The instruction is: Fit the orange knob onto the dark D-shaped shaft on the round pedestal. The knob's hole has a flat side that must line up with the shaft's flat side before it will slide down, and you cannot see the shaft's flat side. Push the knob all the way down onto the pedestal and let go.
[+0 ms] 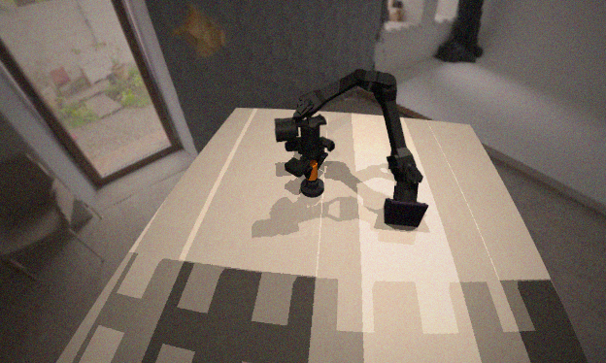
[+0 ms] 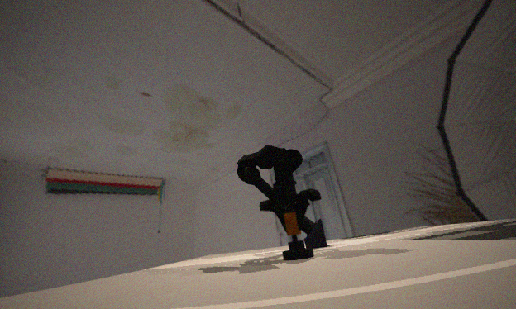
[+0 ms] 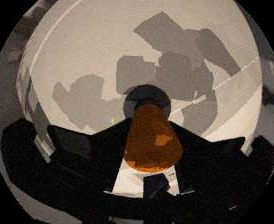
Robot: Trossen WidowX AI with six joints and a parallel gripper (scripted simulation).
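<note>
Now: the orange knob 2 cm above my gripper tip. Round my gripper tip: round dark pedestal: 4 cm below.
</note>
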